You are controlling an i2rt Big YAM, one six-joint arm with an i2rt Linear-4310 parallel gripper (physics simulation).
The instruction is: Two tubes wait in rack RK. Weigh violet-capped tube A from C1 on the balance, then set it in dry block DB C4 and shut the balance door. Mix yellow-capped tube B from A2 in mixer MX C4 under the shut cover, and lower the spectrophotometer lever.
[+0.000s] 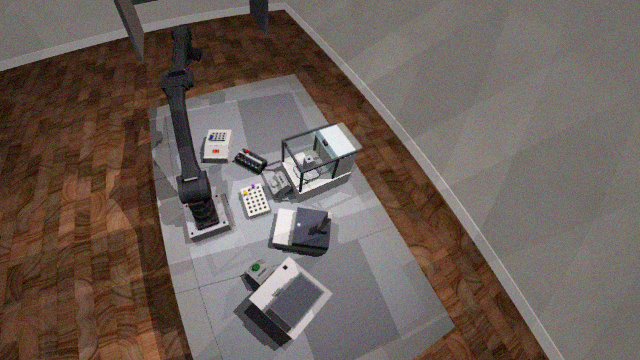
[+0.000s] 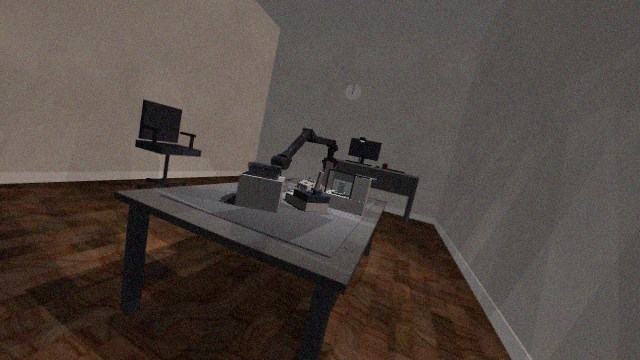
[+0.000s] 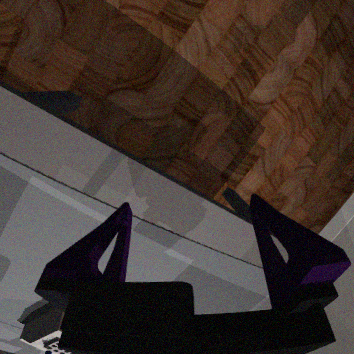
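Observation:
Violet-capped tube A (image 1: 253, 186) and yellow-capped tube B (image 1: 245, 192) stand in white rack RK (image 1: 253, 215). The balance (image 1: 320, 186) has a framed glass case; its door position is unclear. A white block with dark holes, a blue spot and a red display (image 1: 225, 152) looks like dry block DB. A dark-topped instrument with a raised lever (image 1: 306, 226) looks like the spectrophotometer. A white box with a grey panel (image 1: 295, 298), possibly mixer MX, sits at the lower end; its wells are hidden. My gripper (image 3: 189, 203) is open and empty, high over the table's edge, away from rack RK.
A black strip holder with a red spot (image 1: 251, 161) lies between the white block and the balance. A small grey device (image 1: 277, 183) sits between rack RK and the balance. A green-button box (image 1: 257, 270) adjoins the grey-panel box. My arm stretches along the table's left side.

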